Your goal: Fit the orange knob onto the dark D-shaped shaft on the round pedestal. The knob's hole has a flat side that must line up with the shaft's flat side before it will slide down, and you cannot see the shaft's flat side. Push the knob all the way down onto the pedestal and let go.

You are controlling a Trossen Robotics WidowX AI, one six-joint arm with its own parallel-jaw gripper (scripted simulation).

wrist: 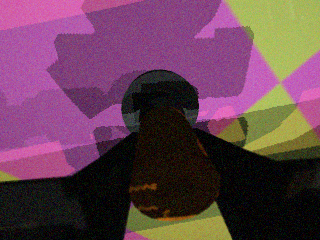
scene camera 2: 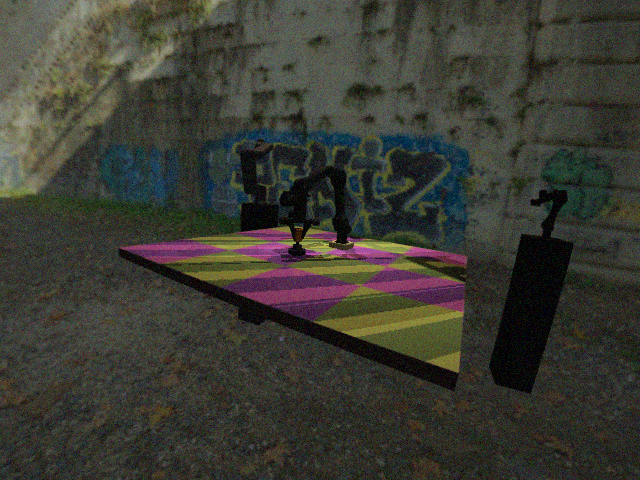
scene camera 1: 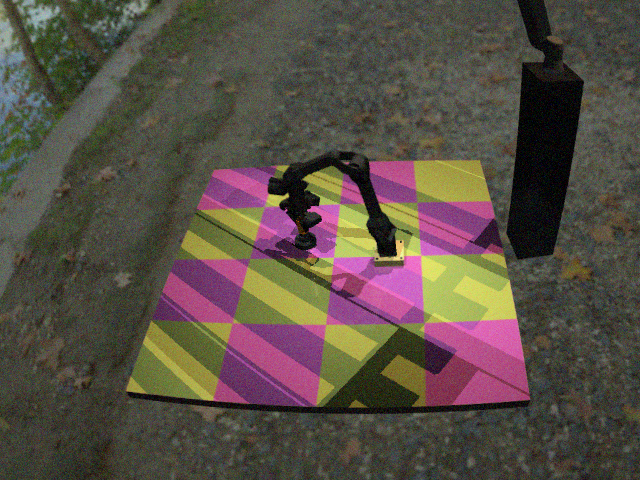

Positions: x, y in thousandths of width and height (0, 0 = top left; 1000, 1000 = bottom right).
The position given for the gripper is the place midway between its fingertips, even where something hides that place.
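Observation:
A pedestal (wrist: 486, 369) is in view, and an orange knob is held by the gripper (scene camera 1: 474, 478). The wrist view shows the gripper (wrist: 517, 565) as well.

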